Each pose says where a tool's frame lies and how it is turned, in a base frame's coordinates. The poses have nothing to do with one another.
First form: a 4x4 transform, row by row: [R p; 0 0 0 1], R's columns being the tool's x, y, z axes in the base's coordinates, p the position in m. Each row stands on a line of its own.
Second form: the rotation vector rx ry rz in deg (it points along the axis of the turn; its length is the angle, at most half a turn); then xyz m. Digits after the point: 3 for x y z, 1 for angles. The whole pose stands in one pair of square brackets.
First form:
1:
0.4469, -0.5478, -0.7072, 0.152
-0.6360, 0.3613, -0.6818, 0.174
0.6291, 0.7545, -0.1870, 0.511
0, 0, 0, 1
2:
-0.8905, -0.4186, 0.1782, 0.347
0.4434, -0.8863, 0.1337, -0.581
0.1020, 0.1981, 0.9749, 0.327
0, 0, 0, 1
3:
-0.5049, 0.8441, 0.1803, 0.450
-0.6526, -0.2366, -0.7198, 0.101
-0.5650, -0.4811, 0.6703, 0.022
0, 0, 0, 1
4:
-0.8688, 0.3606, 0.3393, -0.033
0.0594, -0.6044, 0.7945, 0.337
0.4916, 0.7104, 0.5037, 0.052
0, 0, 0, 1
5:
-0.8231, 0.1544, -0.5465, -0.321
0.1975, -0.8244, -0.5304, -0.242
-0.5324, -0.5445, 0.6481, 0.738
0, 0, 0, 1
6:
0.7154, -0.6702, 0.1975, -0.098
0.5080, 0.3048, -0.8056, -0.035
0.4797, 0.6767, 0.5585, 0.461
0, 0, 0, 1
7:
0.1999, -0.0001, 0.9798, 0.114
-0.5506, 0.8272, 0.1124, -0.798
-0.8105, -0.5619, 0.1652, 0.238
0, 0, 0, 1
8:
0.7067, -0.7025, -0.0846, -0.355
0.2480, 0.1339, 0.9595, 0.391
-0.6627, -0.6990, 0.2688, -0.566
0, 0, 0, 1
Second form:
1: [73.8, -68.7, -4.5, 0.152, 0.174, 0.511]
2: [11.4, 13.6, 153.3, 0.347, -0.581, 0.327]
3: [17.3, 54.0, -108.5, 0.450, 0.101, 0.022]
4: [-41.1, -74.4, -147.2, -0.033, 0.337, 0.052]
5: [-53.1, -52.9, 162.2, -0.321, -0.242, 0.738]
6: [56.7, -10.8, 45.0, -0.098, -0.035, 0.461]
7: [-28.6, 76.0, -23.4, 0.114, -0.798, 0.238]
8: [-72.1, 25.1, 41.3, -0.355, 0.391, -0.566]
